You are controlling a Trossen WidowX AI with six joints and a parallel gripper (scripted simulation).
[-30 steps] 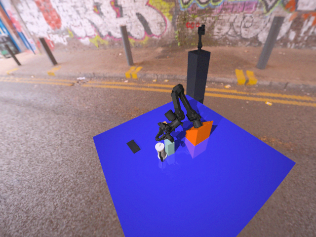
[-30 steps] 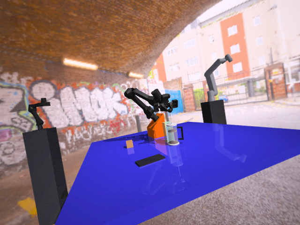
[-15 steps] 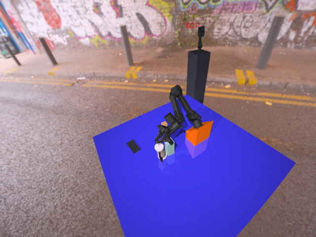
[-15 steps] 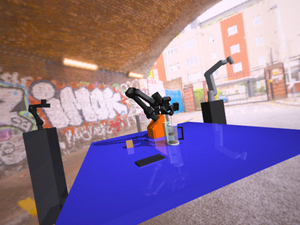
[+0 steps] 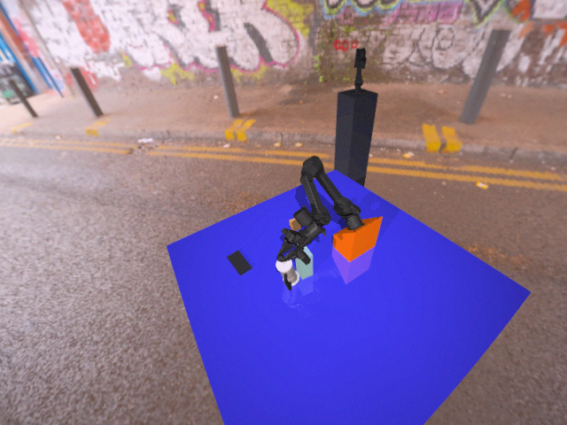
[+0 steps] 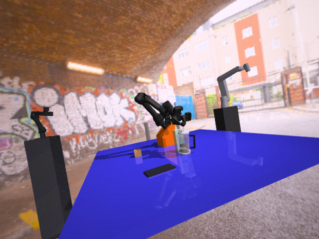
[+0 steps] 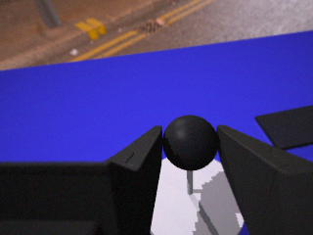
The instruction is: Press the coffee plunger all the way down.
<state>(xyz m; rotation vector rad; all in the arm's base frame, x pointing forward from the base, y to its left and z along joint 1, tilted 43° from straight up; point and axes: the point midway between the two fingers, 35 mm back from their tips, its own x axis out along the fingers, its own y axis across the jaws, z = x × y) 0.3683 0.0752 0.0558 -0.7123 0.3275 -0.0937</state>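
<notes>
My gripper tip is now 10 cm above the glass coffee press, 2 cm past it and 1 cm to the right of it. Round my gripper tip: small tan cube: 31 cm to the right, 21 cm behind, 17 cm below; pale teal box: 12 cm below, 12 cm behind, 1 cm to the right.
</notes>
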